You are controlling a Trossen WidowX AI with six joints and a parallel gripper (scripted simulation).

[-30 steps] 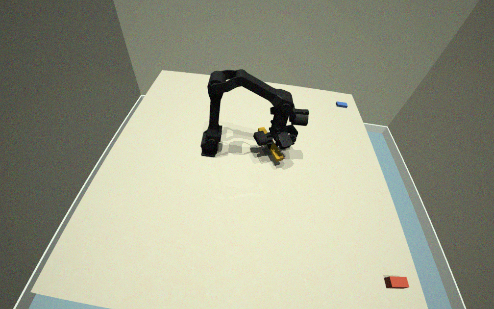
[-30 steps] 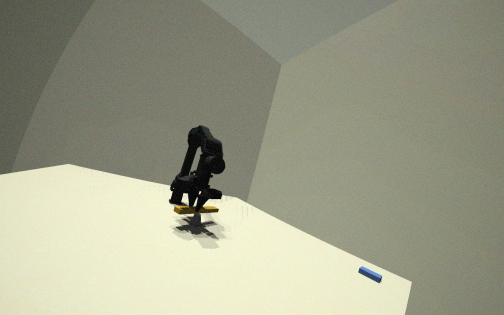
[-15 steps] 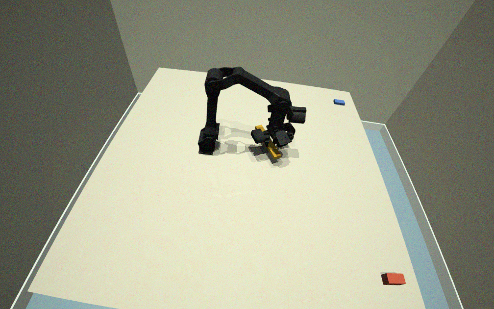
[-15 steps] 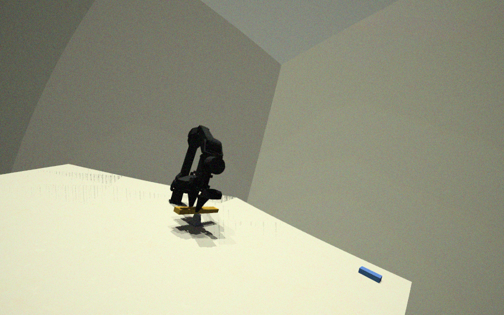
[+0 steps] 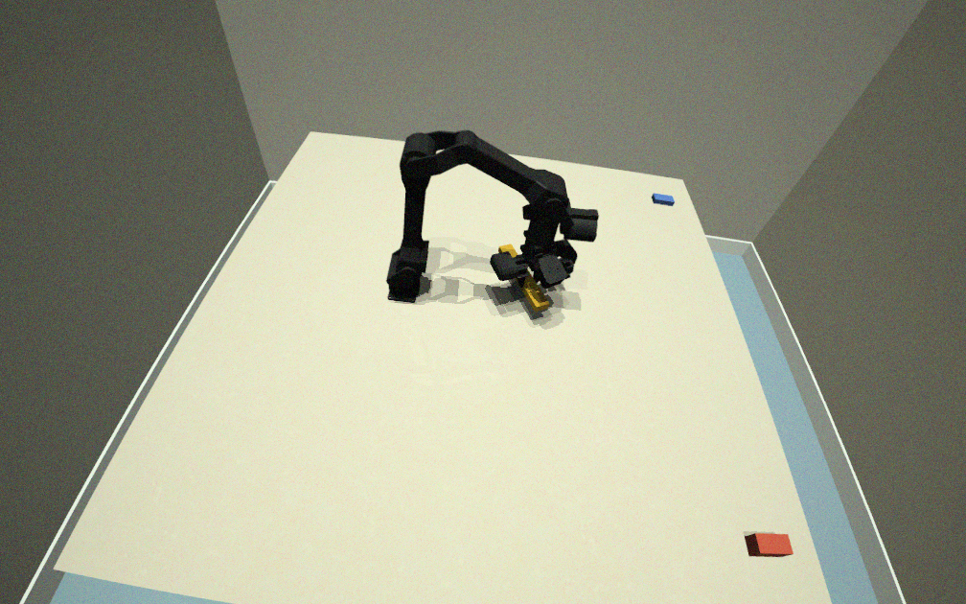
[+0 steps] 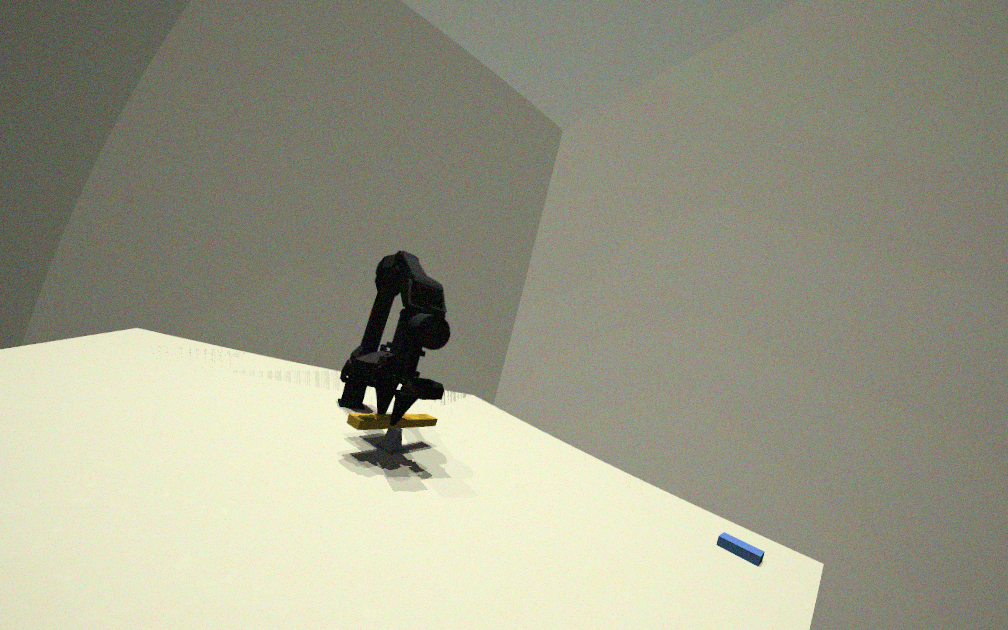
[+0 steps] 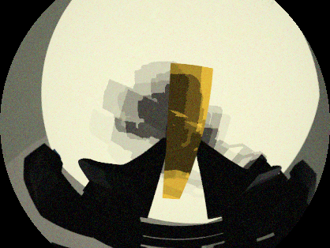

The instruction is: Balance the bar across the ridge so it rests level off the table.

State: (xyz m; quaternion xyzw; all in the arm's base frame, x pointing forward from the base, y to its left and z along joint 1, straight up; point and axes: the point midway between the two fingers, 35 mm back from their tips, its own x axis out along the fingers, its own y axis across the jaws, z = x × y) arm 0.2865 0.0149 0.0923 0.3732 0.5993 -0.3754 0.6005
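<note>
Now: the yellow bar 10 mm behind my gripper tip and 20 mm to the left of it. Also, from my gripper tip: blue block: 450 mm ahead, 490 mm to the left, 50 mm below; then red block: 450 mm ahead, 510 mm to the right, 40 mm below.
</note>
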